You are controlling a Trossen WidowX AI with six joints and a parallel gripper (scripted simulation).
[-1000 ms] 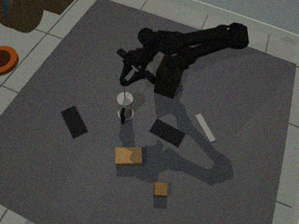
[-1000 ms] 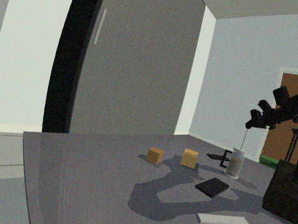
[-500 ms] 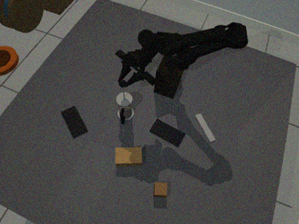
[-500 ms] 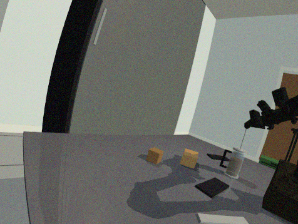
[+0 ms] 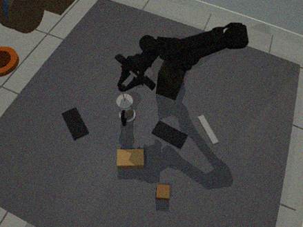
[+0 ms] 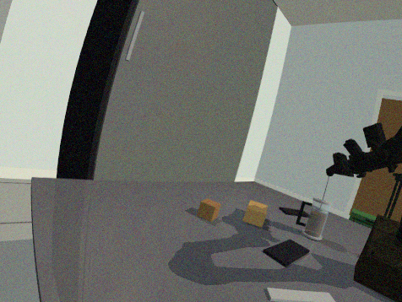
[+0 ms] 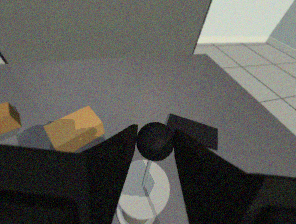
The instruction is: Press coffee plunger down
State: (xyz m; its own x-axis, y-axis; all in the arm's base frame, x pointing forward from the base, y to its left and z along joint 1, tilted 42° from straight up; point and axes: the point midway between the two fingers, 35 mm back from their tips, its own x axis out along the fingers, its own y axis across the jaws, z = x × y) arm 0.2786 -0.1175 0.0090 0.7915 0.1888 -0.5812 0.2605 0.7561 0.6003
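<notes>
Right now the coffee press is 12 cm below my gripper tip and 1 cm to the left of it.
</notes>
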